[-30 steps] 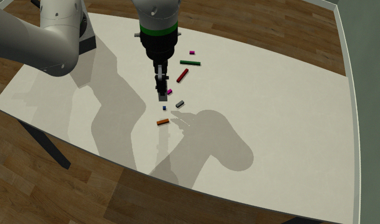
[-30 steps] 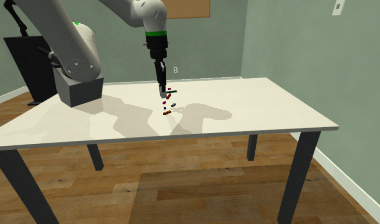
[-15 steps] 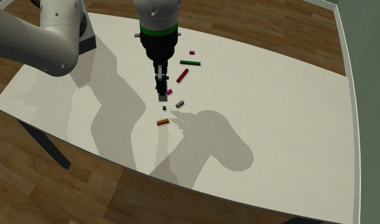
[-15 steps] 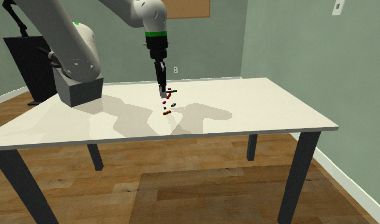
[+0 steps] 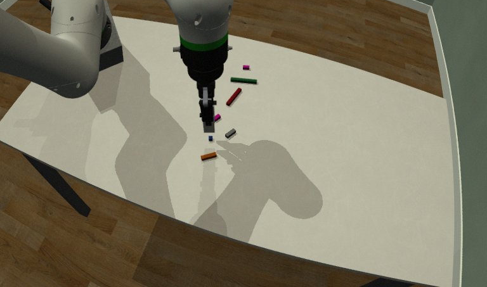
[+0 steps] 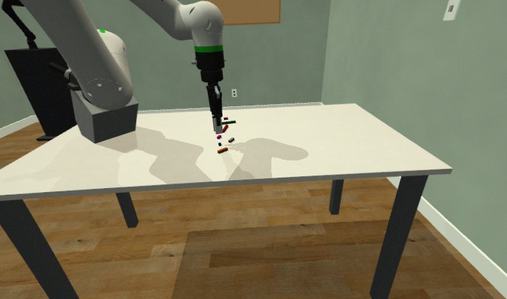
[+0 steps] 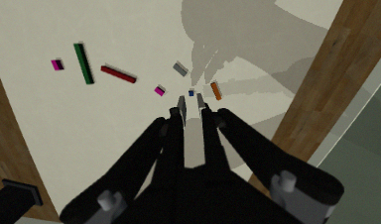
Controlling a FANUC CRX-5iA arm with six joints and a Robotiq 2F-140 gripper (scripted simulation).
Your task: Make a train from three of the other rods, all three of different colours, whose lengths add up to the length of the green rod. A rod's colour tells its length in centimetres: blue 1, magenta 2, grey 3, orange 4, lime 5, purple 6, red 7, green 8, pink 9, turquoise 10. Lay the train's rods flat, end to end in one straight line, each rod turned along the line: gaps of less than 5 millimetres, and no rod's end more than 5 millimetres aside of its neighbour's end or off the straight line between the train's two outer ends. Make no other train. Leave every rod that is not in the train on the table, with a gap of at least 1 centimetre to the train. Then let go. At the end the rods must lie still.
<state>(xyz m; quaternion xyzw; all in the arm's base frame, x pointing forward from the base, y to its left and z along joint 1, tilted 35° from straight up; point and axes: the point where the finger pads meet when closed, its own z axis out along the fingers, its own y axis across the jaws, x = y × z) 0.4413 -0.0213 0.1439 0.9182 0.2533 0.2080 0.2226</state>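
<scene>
Right now my hand is 9 cm above the small blue rod. Also, from my hand: grey rod 9 cm below, 4 cm to the left, 4 cm ahead; then orange rod 9 cm below, 5 cm to the right, 2 cm ahead; then red rod 16 cm to the left, 9 cm below.
</scene>
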